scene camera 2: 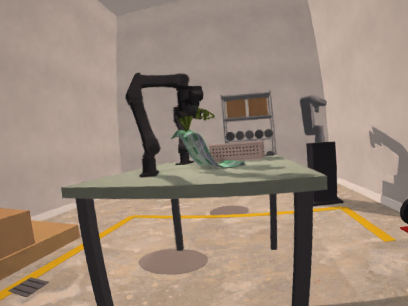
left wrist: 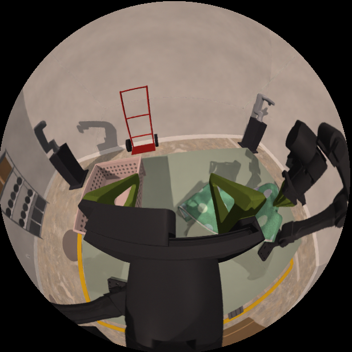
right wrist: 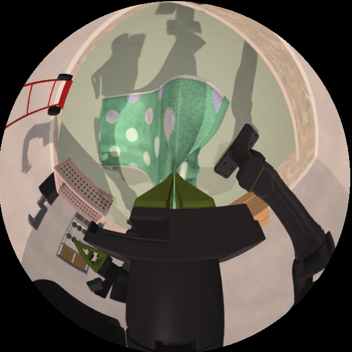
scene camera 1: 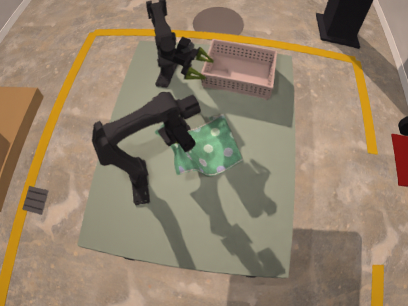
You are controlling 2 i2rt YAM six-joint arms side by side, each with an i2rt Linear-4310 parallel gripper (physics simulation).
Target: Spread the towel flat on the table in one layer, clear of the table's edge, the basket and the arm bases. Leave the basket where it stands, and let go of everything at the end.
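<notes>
The green towel with pale dots is partly raised. One end rises to my right gripper, which is shut on it above the table. The other end rests on the table; folds run down from the grip. The fingers of my right gripper are hidden behind its arm in scene camera 1. My left gripper is open and empty, high beside the basket's left edge. The pink basket stands at the table's far side.
The right arm's base stands left of the towel, and the left arm's base stands left of the basket. Dark arm shadows cross the table. A red hand truck and a shelf rack stand off the table.
</notes>
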